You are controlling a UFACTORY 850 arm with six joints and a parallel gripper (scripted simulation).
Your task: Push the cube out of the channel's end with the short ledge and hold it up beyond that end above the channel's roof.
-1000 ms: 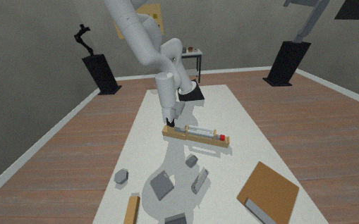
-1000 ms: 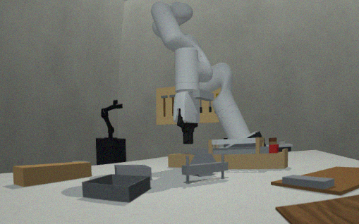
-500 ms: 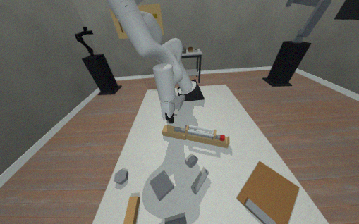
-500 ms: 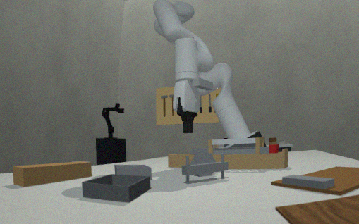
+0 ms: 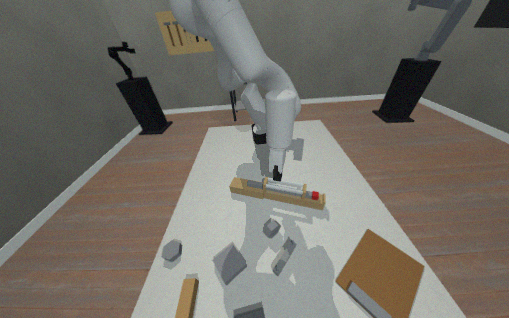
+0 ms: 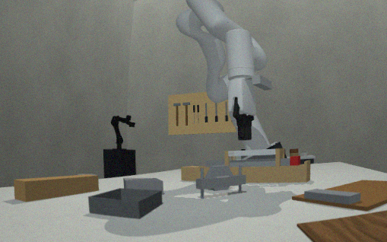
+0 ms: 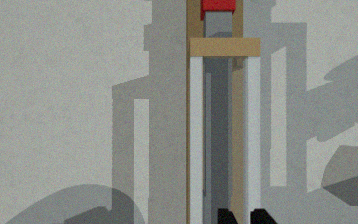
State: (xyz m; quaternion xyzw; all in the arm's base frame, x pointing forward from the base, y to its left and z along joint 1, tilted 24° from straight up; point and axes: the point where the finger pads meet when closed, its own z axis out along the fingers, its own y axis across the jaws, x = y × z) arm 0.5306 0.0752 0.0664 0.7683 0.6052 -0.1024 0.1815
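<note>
My hand is 4 cm short of the red cube, 15 cm to the right of it and 9 cm above it. Round my hand: channel 3 cm to the left, 9 cm below; grey stick 2 cm behind, 6 cm to the right, 9 cm below; grey tray 44 cm ahead, 9 cm to the right, 14 cm below.
</note>
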